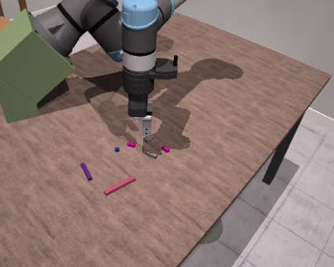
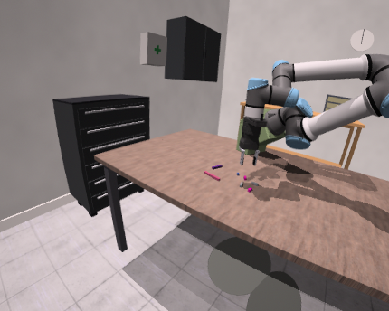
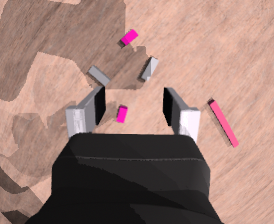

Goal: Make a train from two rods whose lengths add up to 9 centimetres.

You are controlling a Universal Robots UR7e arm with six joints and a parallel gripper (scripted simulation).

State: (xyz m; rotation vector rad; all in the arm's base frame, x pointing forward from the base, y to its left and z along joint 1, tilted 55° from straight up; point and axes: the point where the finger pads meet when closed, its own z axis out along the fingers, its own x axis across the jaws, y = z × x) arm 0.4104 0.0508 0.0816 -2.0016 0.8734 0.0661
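Now: the purple rod 180 mm to the right of my hand, 110 mm below it and 20 mm behind it. Also, from my hand: blue rod (110 mm below, 70 mm to the right, 50 mm behind); pink rod (130 mm to the right, 110 mm below, 70 mm ahead).
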